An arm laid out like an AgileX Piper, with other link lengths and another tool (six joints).
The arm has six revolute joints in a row. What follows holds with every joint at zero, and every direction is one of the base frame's. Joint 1 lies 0.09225 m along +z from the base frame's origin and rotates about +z. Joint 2 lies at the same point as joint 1 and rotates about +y. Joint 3 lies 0.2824 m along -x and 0.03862 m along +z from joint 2 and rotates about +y. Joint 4 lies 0.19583 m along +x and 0.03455 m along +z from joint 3 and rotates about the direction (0.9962, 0, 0.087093). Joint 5 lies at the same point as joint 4 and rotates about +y. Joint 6 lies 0.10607 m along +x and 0.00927 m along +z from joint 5 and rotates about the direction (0.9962, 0, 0.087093). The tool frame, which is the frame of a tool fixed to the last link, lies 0.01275 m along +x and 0.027 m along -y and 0.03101 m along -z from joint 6; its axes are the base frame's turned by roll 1.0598, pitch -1.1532 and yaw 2.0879 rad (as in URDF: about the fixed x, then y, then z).
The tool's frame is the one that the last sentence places.
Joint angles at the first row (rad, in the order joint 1, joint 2, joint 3, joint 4, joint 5, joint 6):
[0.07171, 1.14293, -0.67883, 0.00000, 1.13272, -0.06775]
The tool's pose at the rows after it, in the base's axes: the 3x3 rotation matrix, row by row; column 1 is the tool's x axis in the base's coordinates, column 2 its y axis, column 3 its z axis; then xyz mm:
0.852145, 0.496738, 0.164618; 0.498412, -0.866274, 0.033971; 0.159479, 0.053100, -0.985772; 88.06, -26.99, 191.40
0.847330, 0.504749, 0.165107; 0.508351, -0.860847, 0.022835; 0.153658, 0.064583, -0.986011; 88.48, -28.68, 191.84
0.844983, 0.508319, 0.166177; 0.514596, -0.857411, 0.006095; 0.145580, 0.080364, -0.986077; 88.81, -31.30, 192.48
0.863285, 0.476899, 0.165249; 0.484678, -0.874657, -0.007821; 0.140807, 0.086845, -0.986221; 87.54, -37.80, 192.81
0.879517, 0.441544, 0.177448; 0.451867, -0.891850, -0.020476; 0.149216, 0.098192, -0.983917; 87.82, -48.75, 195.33
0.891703, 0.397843, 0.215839; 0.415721, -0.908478, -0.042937; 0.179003, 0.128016, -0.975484; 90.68, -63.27, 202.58
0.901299, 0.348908, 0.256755; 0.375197, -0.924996, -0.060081; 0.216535, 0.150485, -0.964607; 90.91, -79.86, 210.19
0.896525, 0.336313, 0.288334; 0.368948, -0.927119, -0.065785; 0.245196, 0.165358, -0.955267; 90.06, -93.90, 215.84
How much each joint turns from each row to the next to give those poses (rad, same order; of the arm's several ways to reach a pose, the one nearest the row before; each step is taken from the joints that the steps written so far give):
[0.00005, -0.00002, 0.00000, -0.03358, 0.00233, -0.00589]
[-0.00001, 0.00000, 0.00001, -0.01357, -0.00001, -0.00436]
[-0.00443, 0.00002, 0.00000, -0.01896, -0.00002, -0.00170]
[-0.05818, 0.00000, -0.00001, -0.00733, 0.00001, -0.01920]
[-0.10135, -0.00001, -0.01338, -0.00154, -0.00399, -0.06213]
[-0.12325, 0.00001, -0.03893, 0.00000, -0.00880, -0.07976]
[-0.15007, 0.00000, -0.04165, 0.02438, -0.00931, -0.11163]
[-0.12579, 0.00226, -0.03165, 0.03672, -0.00635, -0.12987]

